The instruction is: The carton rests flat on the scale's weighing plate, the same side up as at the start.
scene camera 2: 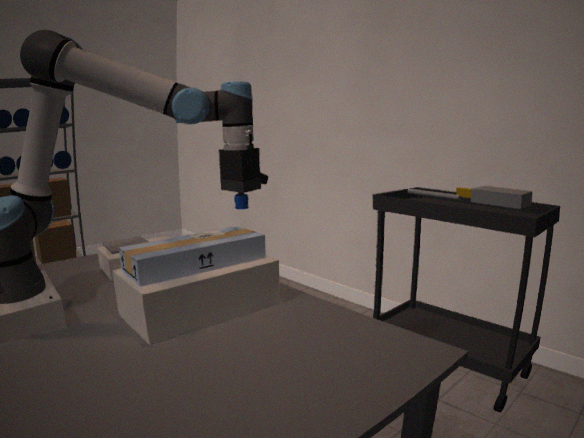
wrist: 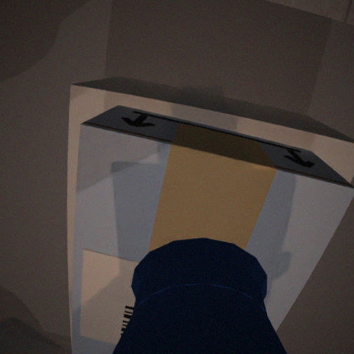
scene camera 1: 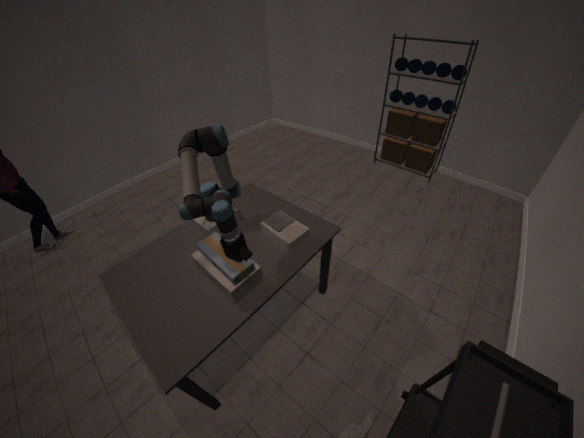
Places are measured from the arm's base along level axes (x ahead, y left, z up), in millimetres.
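Where they show: end effector, tool point: (scene camera 2: 241, 207) (scene camera 1: 239, 259); arm's base, origin of the base link: (scene camera 2: 17, 291).
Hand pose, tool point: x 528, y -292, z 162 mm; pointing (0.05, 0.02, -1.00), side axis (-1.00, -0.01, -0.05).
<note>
Each offset is from my tool point to the top centre of the thing. Level surfaces: height alone.
The carton @(60 mm down, 147 mm back, 18 mm left) (scene camera 1: 219, 259) (scene camera 2: 172, 266) (wrist: 215, 200), pale blue with a tan tape strip along its top, lies flat on a pale block @(120 mm down, 151 mm back, 12 mm left) (scene camera 1: 206, 266) (scene camera 2: 210, 302) (wrist: 92, 100). Paired up arrows show upright on its long side in scene camera 2. The scale @(149 mm down, 66 mm back, 445 mm left) (scene camera 1: 296, 235) (scene camera 2: 106, 262) stands apart from the block, with its grey weighing plate @(149 mm down, 110 mm back, 454 mm left) (scene camera 1: 278, 221) (scene camera 2: 122, 244) bare. My gripper's blue suction cup (scene camera 2: 241, 208) (wrist: 200, 245) is open and holds nothing. It hangs above the far end of the carton with a gap. In scene camera 1 the cup is hidden.
The block and scale stand on a dark table @(235 mm down) (scene camera 1: 165, 310) (scene camera 2: 240, 380) with the arm's base. A black cart (scene camera 1: 520, 375) (scene camera 2: 450, 213) carries a grey box (scene camera 2: 500, 196). A shelf rack (scene camera 1: 384, 106) stands by the wall. A person's legs (scene camera 1: 36, 212) show at the left.
</note>
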